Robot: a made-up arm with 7 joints. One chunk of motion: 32 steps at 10 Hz.
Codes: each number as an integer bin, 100 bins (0 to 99) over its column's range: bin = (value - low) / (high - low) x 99, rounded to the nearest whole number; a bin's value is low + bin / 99 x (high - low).
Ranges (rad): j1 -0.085..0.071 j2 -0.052..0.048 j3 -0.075..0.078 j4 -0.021..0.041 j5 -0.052..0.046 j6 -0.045..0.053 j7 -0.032..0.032
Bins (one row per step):
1: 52 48 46 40 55 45 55
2: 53 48 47 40 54 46 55
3: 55 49 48 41 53 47 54
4: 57 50 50 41 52 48 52
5: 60 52 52 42 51 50 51
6: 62 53 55 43 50 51 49
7: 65 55 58 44 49 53 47
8: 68 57 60 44 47 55 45
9: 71 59 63 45 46 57 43
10: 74 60 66 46 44 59 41
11: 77 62 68 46 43 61 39
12: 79 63 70 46 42 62 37
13: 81 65 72 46 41 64 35
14: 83 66 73 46 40 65 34
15: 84 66 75 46 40 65 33
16: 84 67 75 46 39 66 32
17: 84 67 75 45 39 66 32
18: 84 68 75 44 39 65 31
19: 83 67 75 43 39 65 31
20: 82 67 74 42 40 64 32
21: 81 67 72 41 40 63 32
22: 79 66 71 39 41 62 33
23: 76 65 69 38 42 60 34
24: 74 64 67 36 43 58 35
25: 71 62 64 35 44 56 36
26: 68 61 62 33 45 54 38
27: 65 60 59 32 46 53 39
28: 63 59 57 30 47 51 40
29: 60 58 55 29 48 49 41
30: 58 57 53 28 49 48 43
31: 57 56 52 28 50 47 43
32: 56 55 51 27 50 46 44
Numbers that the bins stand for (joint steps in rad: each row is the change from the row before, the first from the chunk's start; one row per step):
1: -0.00306 -0.00352 -0.00391 0.00405 0.00244 -0.00045 0.00356
2: -0.00148 -0.00352 -0.00236 0.00405 0.00145 0.00054 0.00356
3: 0.00167 -0.00251 -0.00082 0.00468 0.00046 0.00153 0.00291
4: 0.00482 -0.00149 0.00227 0.00468 -0.00053 0.00252 0.00162
5: 0.00955 0.00053 0.00536 0.00530 -0.00152 0.00449 0.00097
6: 0.01270 0.00154 0.01000 0.00593 -0.00251 0.00548 -0.00032
7: 0.01742 0.00356 0.01464 0.00656 -0.00349 0.00746 -0.00162
8: 0.02215 0.00558 0.01773 0.00656 -0.00547 0.00944 -0.00291
9: 0.02688 0.00760 0.02236 0.00718 -0.00646 0.01142 -0.00420
10: 0.03161 0.00861 0.02700 0.00781 -0.00844 0.01340 -0.00549
11: 0.03633 0.01063 0.03009 0.00781 -0.00943 0.01538 -0.00679
12: 0.03948 0.01164 0.03318 0.00781 -0.01042 0.01637 -0.00808
13: 0.04264 0.01366 0.03627 0.00781 -0.01141 0.01835 -0.00937
14: 0.04579 0.01467 0.03782 0.00781 -0.01240 0.01934 -0.01002
15: 0.04736 0.01467 0.04091 0.00781 -0.01240 0.01934 -0.01067
16: 0.04736 0.01568 0.04091 0.00781 -0.01339 0.02033 -0.01131
17: 0.04736 0.01568 0.04091 0.00718 -0.01339 0.02033 -0.01131
18: 0.04736 0.01669 0.04091 0.00656 -0.01339 0.01934 -0.01196
19: 0.04579 0.01568 0.04091 0.00593 -0.01339 0.01934 -0.01196
20: 0.04421 0.01568 0.03936 0.00530 -0.01240 0.01835 -0.01131
21: 0.04264 0.01568 0.03627 0.00468 -0.01240 0.01736 -0.01131
22: 0.03948 0.01467 0.03473 0.00342 -0.01141 0.01637 -0.01067
23: 0.03476 0.01366 0.03164 0.00280 -0.01042 0.01439 -0.01002
24: 0.03161 0.01265 0.02855 0.00155 -0.00943 0.01241 -0.00937
25: 0.02688 0.01063 0.02391 0.00092 -0.00844 0.01043 -0.00873
26: 0.02215 0.00962 0.02082 -0.00033 -0.00745 0.00845 -0.00743
27: 0.01742 0.00861 0.01618 -0.00096 -0.00646 0.00746 -0.00679
28: 0.01427 0.00760 0.01309 -0.00221 -0.00547 0.00548 -0.00614
29: 0.00955 0.00659 0.01000 -0.00284 -0.00448 0.00351 -0.00549
30: 0.00639 0.00558 0.00691 -0.00346 -0.00349 0.00252 -0.00420
31: 0.00482 0.00457 0.00536 -0.00346 -0.00251 0.00153 -0.00420
32: 0.00324 0.00356 0.00382 -0.00409 -0.00251 0.00054 -0.00356

